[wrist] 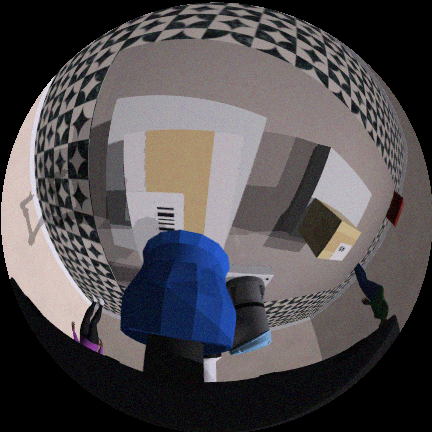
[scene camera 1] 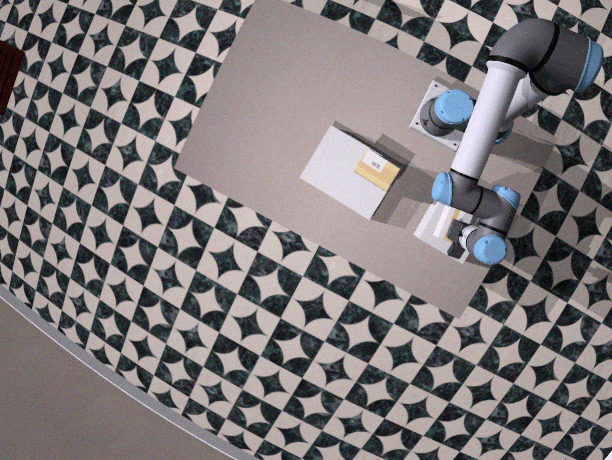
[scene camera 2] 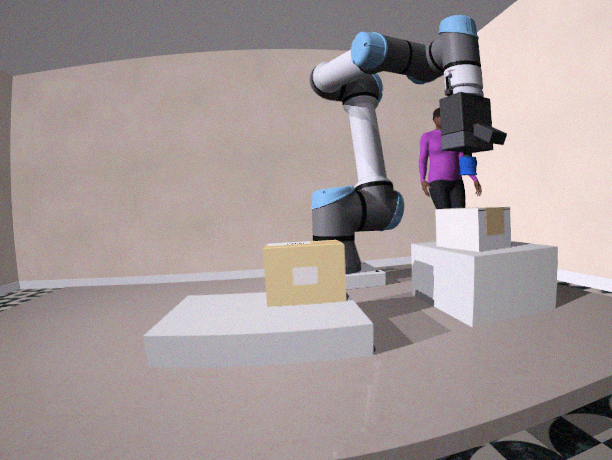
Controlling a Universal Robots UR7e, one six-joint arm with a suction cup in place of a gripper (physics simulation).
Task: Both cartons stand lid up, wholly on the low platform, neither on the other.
Labels:
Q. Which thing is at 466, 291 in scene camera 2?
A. A taller block.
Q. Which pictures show the low white platform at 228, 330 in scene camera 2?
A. The wrist view, scene camera 1 and scene camera 2: all of them.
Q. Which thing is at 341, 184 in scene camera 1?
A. A low white platform.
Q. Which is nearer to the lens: the low white platform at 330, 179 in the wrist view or the taller block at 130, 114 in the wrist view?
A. The taller block.

